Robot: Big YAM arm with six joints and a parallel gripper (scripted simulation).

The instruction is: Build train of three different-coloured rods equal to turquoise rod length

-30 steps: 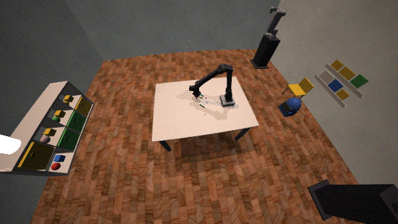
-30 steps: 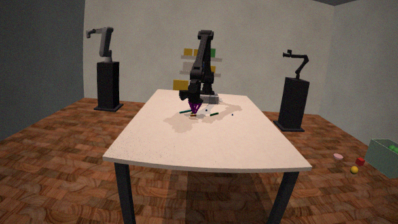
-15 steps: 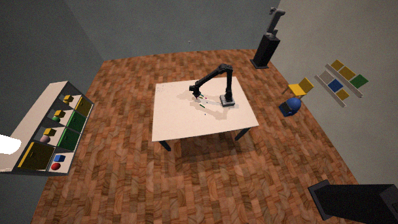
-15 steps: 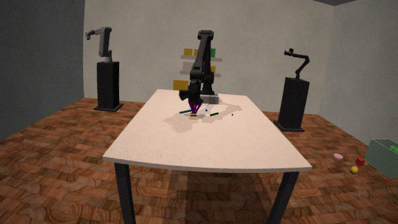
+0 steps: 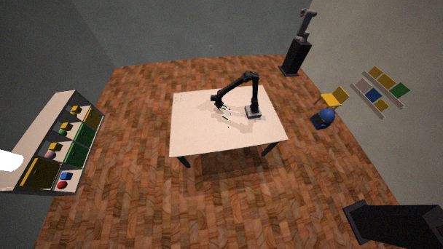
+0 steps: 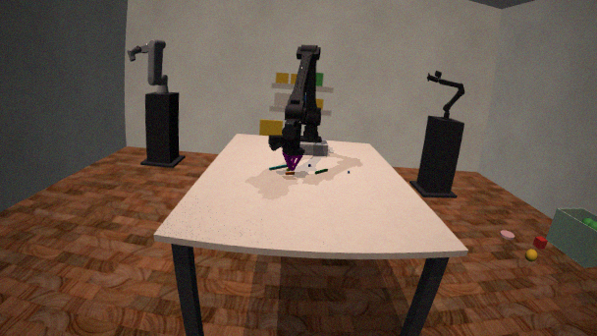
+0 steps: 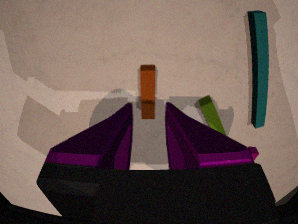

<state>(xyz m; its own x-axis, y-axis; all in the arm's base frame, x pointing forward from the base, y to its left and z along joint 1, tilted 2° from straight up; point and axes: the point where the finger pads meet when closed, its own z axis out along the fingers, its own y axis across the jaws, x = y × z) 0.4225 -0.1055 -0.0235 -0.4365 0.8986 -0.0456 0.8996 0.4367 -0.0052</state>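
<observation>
The orange rod is 2 cm below my hand. The rest, counted from my hand: magenta rod 13 cm behind, 2 cm to the left, 2 cm below; then lime rod 6 cm behind, 2 cm below; then turquoise rod 7 cm behind, 6 cm to the right, 2 cm below.
</observation>
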